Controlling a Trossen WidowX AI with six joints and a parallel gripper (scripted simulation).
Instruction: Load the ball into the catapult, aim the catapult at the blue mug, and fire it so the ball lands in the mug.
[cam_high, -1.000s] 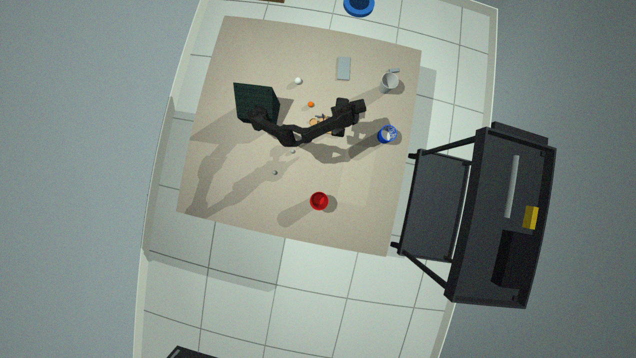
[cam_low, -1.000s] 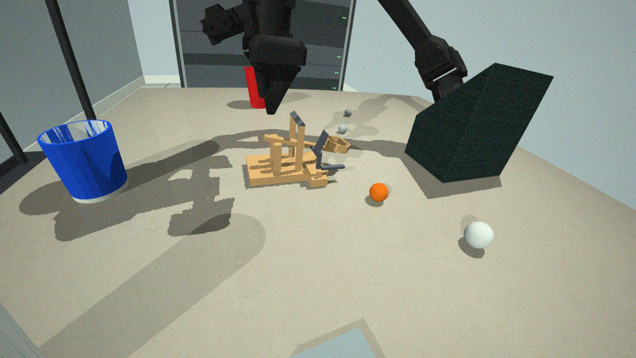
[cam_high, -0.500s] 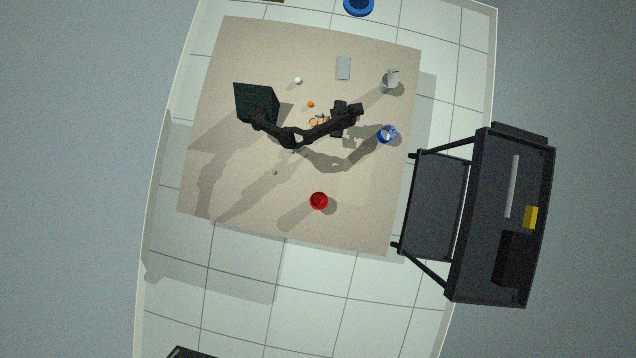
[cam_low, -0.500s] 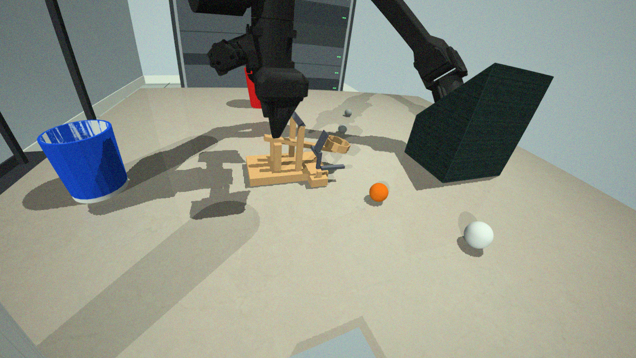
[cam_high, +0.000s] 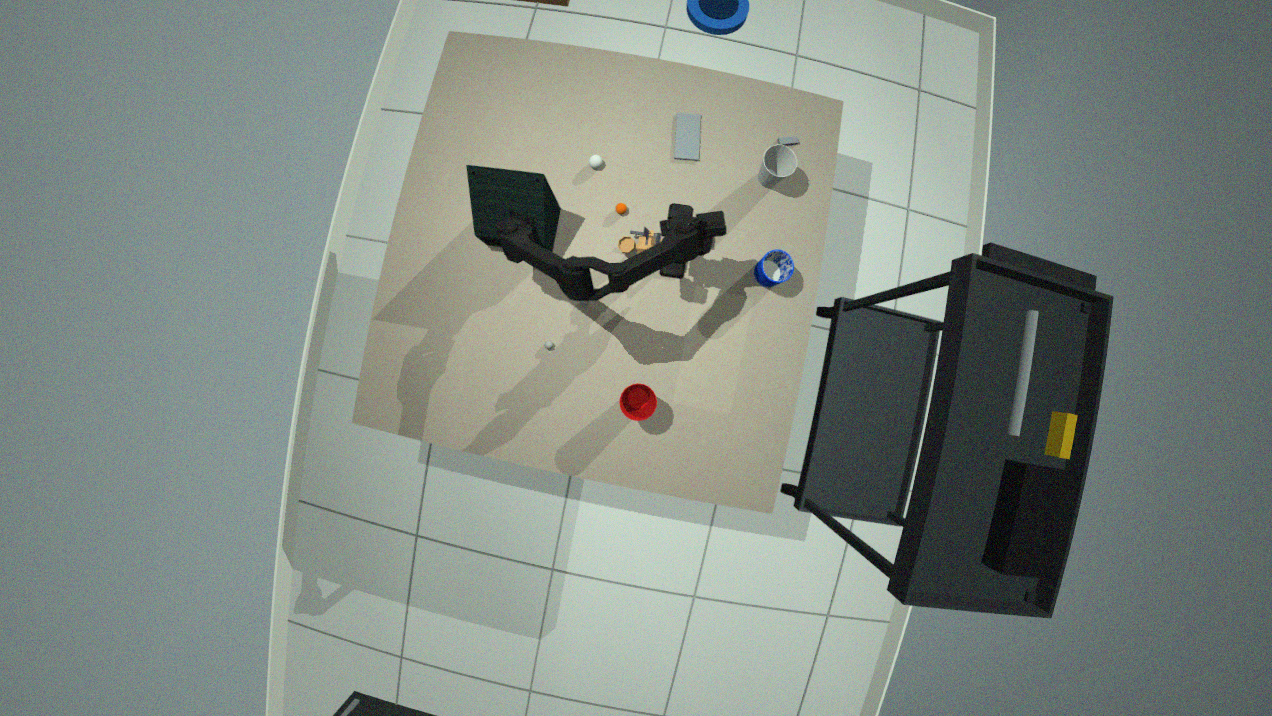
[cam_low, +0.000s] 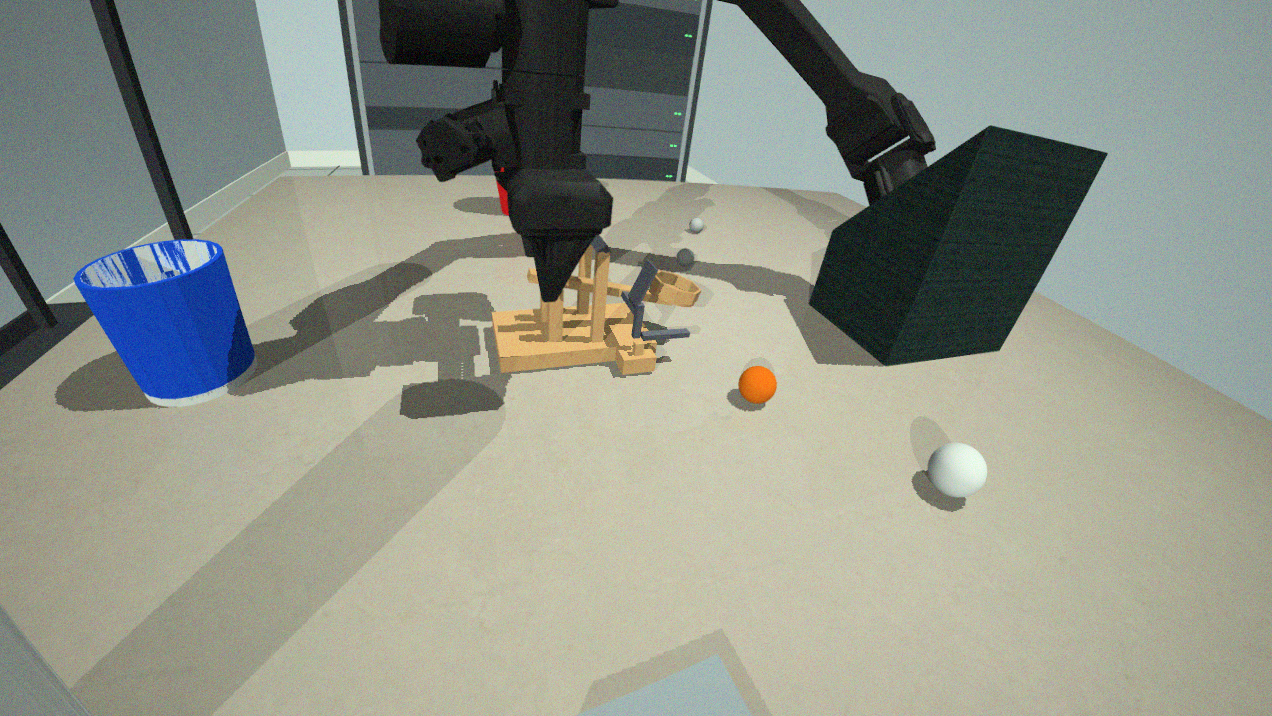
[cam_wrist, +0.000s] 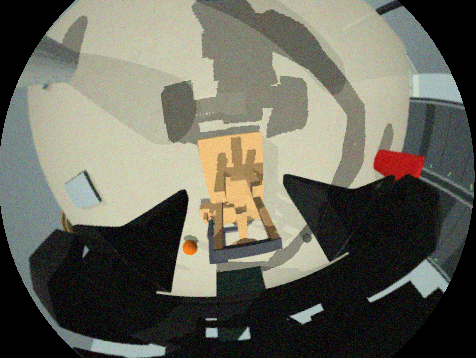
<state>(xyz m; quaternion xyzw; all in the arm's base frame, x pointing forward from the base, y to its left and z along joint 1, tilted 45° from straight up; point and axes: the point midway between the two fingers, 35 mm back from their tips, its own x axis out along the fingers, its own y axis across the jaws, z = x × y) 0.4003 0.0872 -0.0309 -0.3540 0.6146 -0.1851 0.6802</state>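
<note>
Right now my gripper tip is 18 cm past the orange ball, 8 cm to the right of it and 6 cm above it. The rest, counted from my gripper tip: wooden catapult 7 cm behind, 2 cm below; blue mug 28 cm ahead, 5 cm to the left, 4 cm below; white ball 30 cm behind, 19 cm to the left, 5 cm below.
</note>
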